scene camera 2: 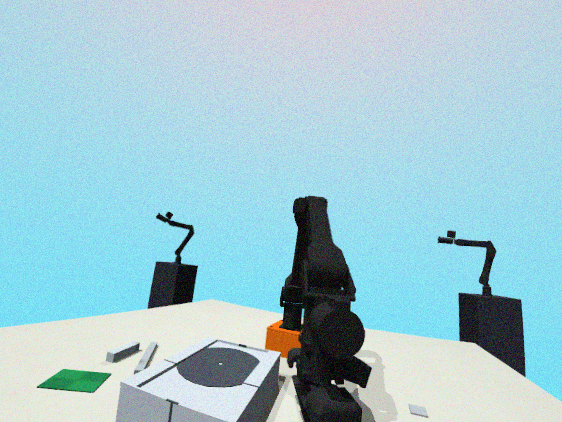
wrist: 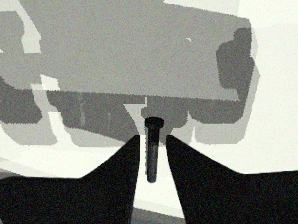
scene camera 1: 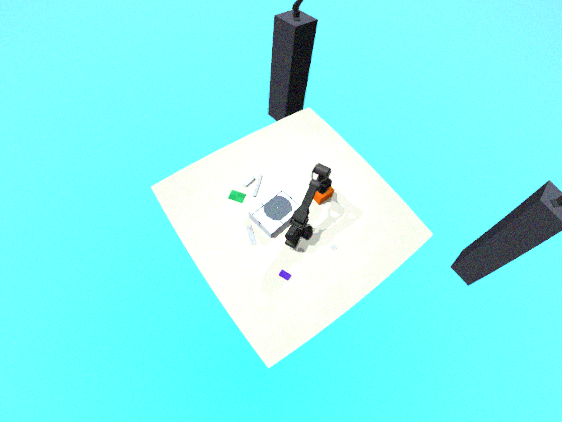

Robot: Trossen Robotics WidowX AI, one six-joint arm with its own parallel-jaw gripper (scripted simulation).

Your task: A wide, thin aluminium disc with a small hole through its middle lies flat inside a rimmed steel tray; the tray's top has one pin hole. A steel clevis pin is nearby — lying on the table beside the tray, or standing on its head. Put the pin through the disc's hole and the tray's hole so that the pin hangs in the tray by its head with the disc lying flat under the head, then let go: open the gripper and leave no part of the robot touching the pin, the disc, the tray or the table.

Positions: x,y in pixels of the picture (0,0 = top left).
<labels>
A dark clevis pin shows in the wrist view (pixel 153 124); in scene camera 2 it is out of frame.
</labels>
